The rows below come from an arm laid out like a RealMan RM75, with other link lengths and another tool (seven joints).
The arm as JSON. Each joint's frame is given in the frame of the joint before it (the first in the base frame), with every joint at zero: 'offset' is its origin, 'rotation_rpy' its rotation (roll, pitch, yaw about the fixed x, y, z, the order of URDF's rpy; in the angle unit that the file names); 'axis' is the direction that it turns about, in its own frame. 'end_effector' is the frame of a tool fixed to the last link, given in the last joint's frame.
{
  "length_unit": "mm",
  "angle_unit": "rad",
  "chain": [
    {
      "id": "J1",
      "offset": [
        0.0,
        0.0,
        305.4
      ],
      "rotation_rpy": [
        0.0,
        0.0,
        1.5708
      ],
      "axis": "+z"
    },
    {
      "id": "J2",
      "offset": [
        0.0,
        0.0,
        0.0
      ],
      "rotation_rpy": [
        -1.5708,
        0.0,
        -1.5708
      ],
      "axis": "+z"
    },
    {
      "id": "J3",
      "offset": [
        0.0,
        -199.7,
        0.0
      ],
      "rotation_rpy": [
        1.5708,
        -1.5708,
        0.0
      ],
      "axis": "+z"
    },
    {
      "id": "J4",
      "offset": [
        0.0,
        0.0,
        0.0
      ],
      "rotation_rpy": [
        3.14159,
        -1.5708,
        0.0
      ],
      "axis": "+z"
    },
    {
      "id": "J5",
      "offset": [
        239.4,
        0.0,
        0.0
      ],
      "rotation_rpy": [
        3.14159,
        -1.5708,
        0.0
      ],
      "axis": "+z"
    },
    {
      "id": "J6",
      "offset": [
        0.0,
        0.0,
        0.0
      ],
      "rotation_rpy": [
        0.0,
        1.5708,
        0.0
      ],
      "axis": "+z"
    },
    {
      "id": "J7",
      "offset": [
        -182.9,
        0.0,
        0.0
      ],
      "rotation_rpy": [
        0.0,
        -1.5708,
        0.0
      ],
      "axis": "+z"
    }
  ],
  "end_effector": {
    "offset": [
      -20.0,
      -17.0,
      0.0
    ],
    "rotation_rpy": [
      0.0,
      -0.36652,
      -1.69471
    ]
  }
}
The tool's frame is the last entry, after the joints.
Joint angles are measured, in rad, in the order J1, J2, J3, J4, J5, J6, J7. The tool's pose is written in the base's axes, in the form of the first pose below.
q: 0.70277 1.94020 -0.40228 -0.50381 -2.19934 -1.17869 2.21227
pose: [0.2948, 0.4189, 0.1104], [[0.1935, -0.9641, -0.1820], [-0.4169, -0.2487, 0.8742], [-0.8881, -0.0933, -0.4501]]
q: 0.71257 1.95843 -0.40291 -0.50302 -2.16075 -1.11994 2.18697
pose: [0.2914, 0.4288, 0.1089], [[0.1945, -0.9642, -0.1804], [-0.3689, -0.2423, 0.8973], [-0.9089, -0.1080, -0.4028]]
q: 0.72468 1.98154 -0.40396 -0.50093 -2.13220 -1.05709 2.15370
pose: [0.2885, 0.4374, 0.1043], [[0.2063, -0.9627, -0.1753], [-0.3278, -0.2368, 0.9146], [-0.9219, -0.1312, -0.3644]]
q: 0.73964 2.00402 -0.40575 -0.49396 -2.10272 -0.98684 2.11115
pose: [0.2858, 0.4463, 0.0993], [[0.2257, -0.9597, -0.1674], [-0.2859, -0.2296, 0.9303], [-0.9313, -0.1621, -0.3262]]
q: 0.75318 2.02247 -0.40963 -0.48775 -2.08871 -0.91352 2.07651
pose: [0.2864, 0.4534, 0.0955], [[0.2548, -0.9559, -0.1462], [-0.2542, -0.2121, 0.9436], [-0.9330, -0.2033, -0.2970]]
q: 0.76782 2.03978 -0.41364 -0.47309 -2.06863 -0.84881 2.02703
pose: [0.2856, 0.4591, 0.0893], [[0.2870, -0.9483, -0.1354], [-0.2286, -0.2051, 0.9517], [-0.9302, -0.2422, -0.2757]]
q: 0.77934 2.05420 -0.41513 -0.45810 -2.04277 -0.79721 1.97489
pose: [0.2846, 0.4632, 0.0839], [[0.3131, -0.9408, -0.1300], [-0.2058, -0.2008, 0.9578], [-0.9272, -0.2732, -0.2564]]
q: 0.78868 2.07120 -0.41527 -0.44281 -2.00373 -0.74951 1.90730
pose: [0.2832, 0.4664, 0.0778], [[0.3386, -0.9320, -0.1297], [-0.1799, -0.1994, 0.9633], [-0.9236, -0.3028, -0.2352]]
